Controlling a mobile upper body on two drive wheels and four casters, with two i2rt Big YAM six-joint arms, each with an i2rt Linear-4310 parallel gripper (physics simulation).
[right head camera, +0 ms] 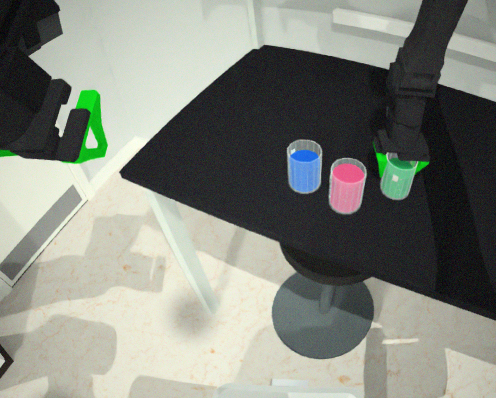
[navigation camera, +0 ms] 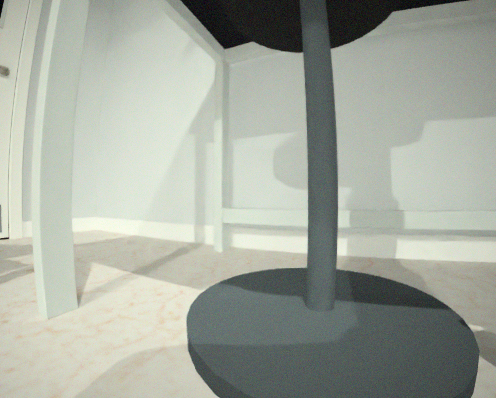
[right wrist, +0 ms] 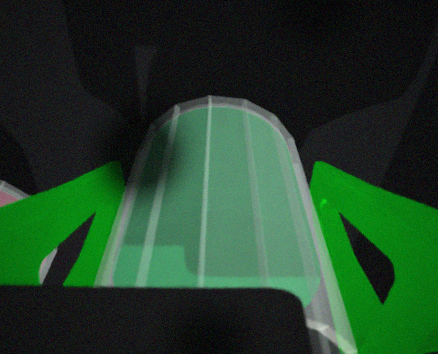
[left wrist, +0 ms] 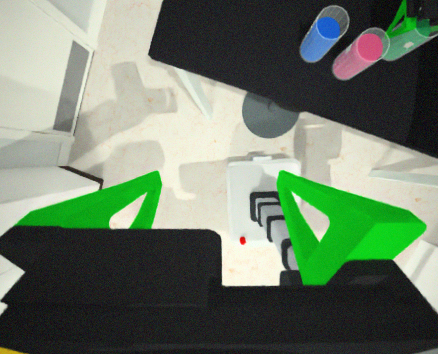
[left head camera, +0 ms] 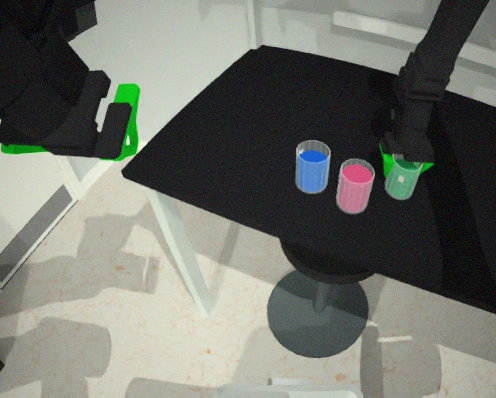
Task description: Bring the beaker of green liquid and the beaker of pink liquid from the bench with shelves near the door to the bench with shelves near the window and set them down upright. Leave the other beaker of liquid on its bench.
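The beaker of green liquid stands upright on the black bench top. My right gripper is shut on it, a green finger against each side. The beaker of pink liquid stands upright just left of it in the head views. The beaker of blue liquid stands farther left. My left gripper is open and empty, off the bench's left end. The bench near the window does not show.
A stool stands partly under the bench's front edge. A pale bench leg stands to its left. A white cabinet-like unit is at the far left. A wall stands behind the bench.
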